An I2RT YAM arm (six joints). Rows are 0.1 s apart.
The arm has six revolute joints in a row. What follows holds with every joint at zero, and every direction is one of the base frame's. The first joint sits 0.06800 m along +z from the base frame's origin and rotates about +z. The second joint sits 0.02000 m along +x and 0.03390 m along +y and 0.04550 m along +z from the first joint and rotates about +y. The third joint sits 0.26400 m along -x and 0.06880 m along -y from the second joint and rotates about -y. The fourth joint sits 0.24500 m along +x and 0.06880 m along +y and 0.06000 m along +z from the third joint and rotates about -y. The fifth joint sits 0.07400 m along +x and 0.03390 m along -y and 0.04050 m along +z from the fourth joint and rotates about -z. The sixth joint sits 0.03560 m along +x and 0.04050 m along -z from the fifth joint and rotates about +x. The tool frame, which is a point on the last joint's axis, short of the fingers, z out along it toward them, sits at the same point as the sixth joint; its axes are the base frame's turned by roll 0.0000, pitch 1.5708 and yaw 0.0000 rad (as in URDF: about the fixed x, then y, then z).
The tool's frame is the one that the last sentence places.
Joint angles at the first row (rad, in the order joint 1, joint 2, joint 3, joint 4, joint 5, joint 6):
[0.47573 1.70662 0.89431 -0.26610 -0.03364 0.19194]
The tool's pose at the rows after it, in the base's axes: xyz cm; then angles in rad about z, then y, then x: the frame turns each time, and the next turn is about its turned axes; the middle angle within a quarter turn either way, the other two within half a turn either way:
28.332, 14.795, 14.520, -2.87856, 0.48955, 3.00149
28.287, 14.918, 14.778, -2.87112, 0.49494, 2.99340
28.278, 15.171, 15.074, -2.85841, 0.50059, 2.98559
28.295, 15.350, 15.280, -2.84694, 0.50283, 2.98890
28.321, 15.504, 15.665, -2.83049, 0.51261, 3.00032
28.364, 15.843, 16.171, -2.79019, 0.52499, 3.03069
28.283, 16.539, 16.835, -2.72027, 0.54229, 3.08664
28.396, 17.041, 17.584, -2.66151, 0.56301, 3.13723
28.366, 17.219, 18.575, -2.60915, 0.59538, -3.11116
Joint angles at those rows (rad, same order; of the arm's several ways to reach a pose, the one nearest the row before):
[0.47707 1.69622 0.89411 -0.26231 -0.03757 0.18871]
[0.48012 1.68973 0.89699 -0.26510 -0.04667 0.18438]
[0.48613 1.68585 0.90456 -0.26995 -0.05665 0.17805]
[0.49084 1.68476 0.91250 -0.27770 -0.05637 0.17192]
[0.49542 1.67859 0.92141 -0.28566 -0.04944 0.16061]
[0.50580 1.67415 0.93777 -0.29982 -0.03276 0.13354]
[0.52924 1.66907 0.95931 -0.31625 0.00090 0.09239]
[0.54369 1.66447 0.98275 -0.32674 0.02957 0.05380]
[0.54989 1.64279 0.99361 -0.32674 0.04021 0.01445]

